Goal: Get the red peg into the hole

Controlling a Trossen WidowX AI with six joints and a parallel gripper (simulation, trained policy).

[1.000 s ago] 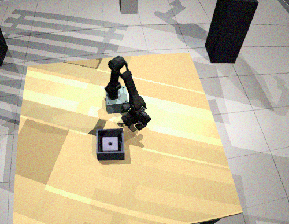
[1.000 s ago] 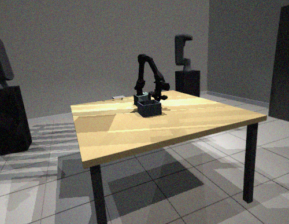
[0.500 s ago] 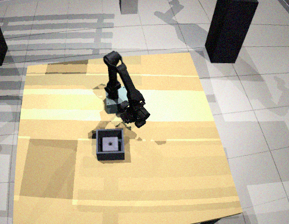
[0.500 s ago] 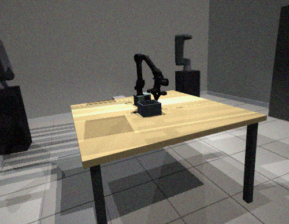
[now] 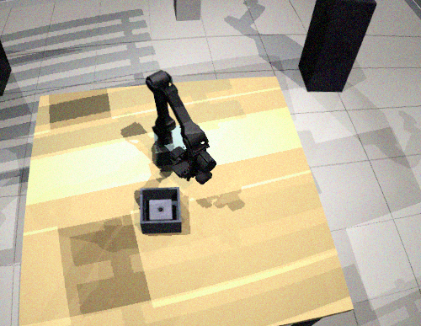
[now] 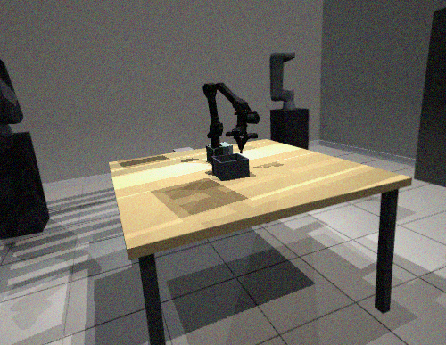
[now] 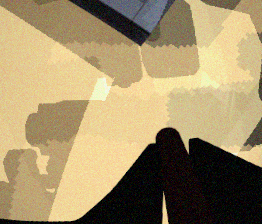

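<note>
Right now my gripper tip is 120 mm short of the plate, 120 mm to the left of it and 60 mm above it. Also, from my gripper tip: red peg 10 mm to the left, 10 mm above; dark box 120 mm ahead, 120 mm to the right, 80 mm below.
</note>
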